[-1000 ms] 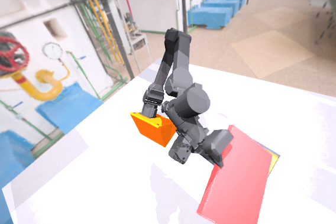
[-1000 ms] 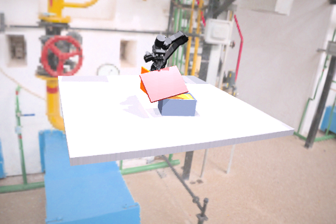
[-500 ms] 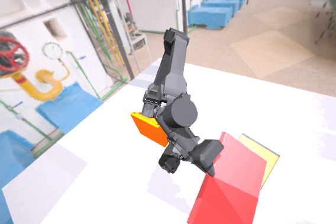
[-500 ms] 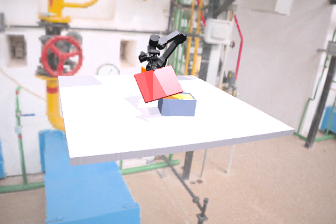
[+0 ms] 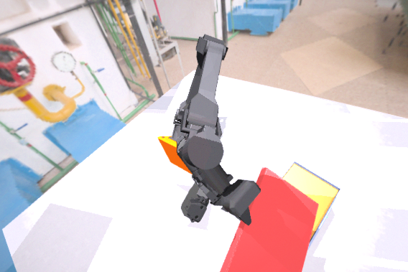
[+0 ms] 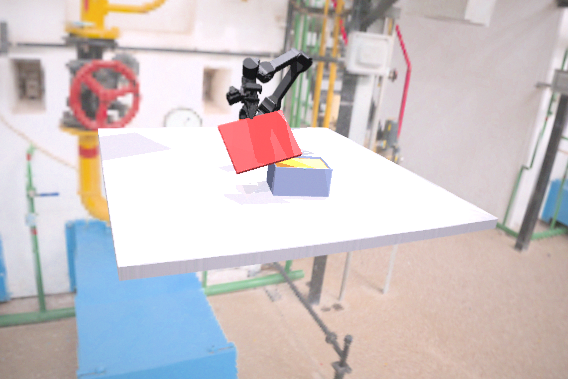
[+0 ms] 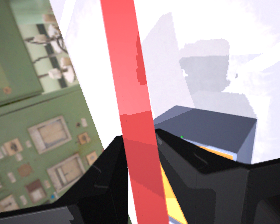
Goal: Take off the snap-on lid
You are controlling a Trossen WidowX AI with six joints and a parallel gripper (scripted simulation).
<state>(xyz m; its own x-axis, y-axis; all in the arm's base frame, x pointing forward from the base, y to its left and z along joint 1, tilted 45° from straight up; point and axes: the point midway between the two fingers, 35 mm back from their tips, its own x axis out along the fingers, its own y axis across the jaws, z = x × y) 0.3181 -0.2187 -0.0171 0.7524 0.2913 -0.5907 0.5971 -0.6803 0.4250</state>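
My gripper tip is now 60 mm short of the red lid, 10 mm to the right of it and 50 mm above it. Round my gripper tip: storage box 100 mm ahead, 160 mm to the left, 180 mm below.
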